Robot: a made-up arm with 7 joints. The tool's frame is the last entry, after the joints. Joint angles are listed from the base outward.
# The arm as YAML. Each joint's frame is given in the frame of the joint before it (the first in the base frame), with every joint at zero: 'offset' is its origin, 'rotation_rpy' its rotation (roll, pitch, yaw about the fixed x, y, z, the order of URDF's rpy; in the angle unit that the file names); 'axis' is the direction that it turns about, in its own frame. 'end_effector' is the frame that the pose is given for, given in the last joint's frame.
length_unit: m
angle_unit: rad
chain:
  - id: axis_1
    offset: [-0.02, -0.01, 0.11]
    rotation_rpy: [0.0, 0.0, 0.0]
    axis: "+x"
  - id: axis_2
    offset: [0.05, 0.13, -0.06]
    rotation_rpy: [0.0, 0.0, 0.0]
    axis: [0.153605, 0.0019, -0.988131]
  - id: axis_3
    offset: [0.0, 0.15, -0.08]
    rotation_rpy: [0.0, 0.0, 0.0]
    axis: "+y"
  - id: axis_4
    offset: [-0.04, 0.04, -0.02]
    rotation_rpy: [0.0, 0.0, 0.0]
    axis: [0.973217, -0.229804, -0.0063]
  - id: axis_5
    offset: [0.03, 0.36, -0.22]
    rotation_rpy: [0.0, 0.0, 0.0]
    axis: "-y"
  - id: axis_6
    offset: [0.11, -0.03, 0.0]
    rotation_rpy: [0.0, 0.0, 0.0]
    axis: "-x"
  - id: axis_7
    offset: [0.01, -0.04, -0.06]
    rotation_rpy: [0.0, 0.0, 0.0]
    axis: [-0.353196, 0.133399, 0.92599]
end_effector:
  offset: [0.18, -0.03, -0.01]
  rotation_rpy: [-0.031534, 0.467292, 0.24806]
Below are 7 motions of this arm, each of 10 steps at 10 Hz.
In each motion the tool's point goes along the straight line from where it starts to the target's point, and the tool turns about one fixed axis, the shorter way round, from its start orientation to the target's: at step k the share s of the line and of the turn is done. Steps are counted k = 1, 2, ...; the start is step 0. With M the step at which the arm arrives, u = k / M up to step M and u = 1 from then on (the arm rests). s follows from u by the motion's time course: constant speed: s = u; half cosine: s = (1 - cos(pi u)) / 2; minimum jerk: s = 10 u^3 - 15 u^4 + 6 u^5.
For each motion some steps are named. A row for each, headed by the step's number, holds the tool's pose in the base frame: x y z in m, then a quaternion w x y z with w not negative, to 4 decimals.
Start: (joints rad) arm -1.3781 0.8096 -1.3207 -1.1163 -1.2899 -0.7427 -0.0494
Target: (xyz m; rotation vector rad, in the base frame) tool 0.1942 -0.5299 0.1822 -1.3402 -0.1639 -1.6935
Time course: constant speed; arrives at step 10
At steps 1, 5, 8, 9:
1: 0.2769 -0.5305 0.2620 0.7059 -0.2112 -0.3788 -0.5601
5: 0.2401 -0.5303 0.2265 0.6223 -0.3740 -0.2486 -0.6411
8: 0.2126 -0.5300 0.1999 0.5360 -0.4826 -0.1412 -0.6781
9: 0.2034 -0.5300 0.1911 0.5033 -0.5155 -0.1042 -0.6856

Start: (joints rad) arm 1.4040 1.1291 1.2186 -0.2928 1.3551 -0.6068 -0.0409
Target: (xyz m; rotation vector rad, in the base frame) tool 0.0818 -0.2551 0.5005 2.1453 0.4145 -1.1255
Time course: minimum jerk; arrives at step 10
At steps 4, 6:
4: 0.3596 0.1138 0.4697 0.4407 0.8492 0.1686 -0.2370
6: 0.2110 -0.0836 0.4862 0.3867 0.8401 0.1644 -0.3431

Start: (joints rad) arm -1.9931 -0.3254 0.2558 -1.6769 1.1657 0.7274 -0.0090
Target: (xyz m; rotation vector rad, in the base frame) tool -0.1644 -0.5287 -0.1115 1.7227 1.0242 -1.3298
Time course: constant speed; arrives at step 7
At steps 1, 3, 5, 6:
1: -0.0612 -0.5288 0.0049 0.5113 0.7541 -0.0537 -0.4086
3: -0.0956 -0.5287 -0.0339 0.4735 0.7459 0.1009 -0.4574
5: -0.1300 -0.5287 -0.0727 0.4226 0.7170 0.2526 -0.4935
6: -0.1472 -0.5287 -0.0921 0.3926 0.6950 0.3261 -0.5064

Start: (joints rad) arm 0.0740 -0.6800 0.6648 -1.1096 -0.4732 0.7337 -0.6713
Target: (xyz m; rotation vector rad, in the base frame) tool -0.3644 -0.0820 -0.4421 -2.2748 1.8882 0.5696
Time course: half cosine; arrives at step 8
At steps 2, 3, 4, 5, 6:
2: -0.0655 0.0265 -0.3911 0.3826 -0.8721 0.2747 0.1330
3: -0.1223 0.0059 -0.4008 0.3273 -0.8656 0.3494 0.1467
4: -0.1893 -0.0184 -0.4122 0.2583 -0.8481 0.4336 0.1610
5: -0.2563 -0.0427 -0.4236 0.1862 -0.8202 0.5124 0.1734
6: -0.3131 -0.0634 -0.4333 0.1232 -0.7885 0.5743 0.1822

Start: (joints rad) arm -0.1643 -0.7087 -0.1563 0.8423 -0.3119 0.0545 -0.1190
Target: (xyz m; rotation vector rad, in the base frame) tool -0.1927 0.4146 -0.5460 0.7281 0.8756 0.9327
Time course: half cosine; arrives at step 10
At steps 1, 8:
1: -0.1255 0.7064 -0.2301 0.7982 0.1398 0.3078 0.4986
8: -0.1861 0.4432 -0.5151 0.7486 0.3139 0.3912 0.4336

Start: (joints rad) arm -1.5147 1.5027 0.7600 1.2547 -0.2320 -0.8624 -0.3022
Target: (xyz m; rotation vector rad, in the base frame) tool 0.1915 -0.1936 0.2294 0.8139 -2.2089 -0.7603
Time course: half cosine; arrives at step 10
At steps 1, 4, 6, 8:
1: 0.6927 -0.1554 0.2354 0.6877 0.5233 -0.5016 0.0394
4: 0.5278 -0.1680 0.2335 0.5945 0.4739 -0.6454 -0.0742
6: 0.3690 -0.1801 0.2315 0.4795 0.4062 -0.7566 -0.1806
8: 0.2406 -0.1899 0.2300 0.3717 0.3390 -0.8238 -0.2613

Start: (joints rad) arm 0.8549 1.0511 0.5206 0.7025 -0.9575 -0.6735 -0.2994
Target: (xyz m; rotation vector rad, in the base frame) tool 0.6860 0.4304 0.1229 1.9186 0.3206 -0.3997
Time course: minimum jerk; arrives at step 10
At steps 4, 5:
4: 0.6797 0.5298 0.2667 0.1393 0.9415 0.2909 -0.0974
5: 0.6814 0.5032 0.2282 0.2549 0.9253 0.2541 -0.1192

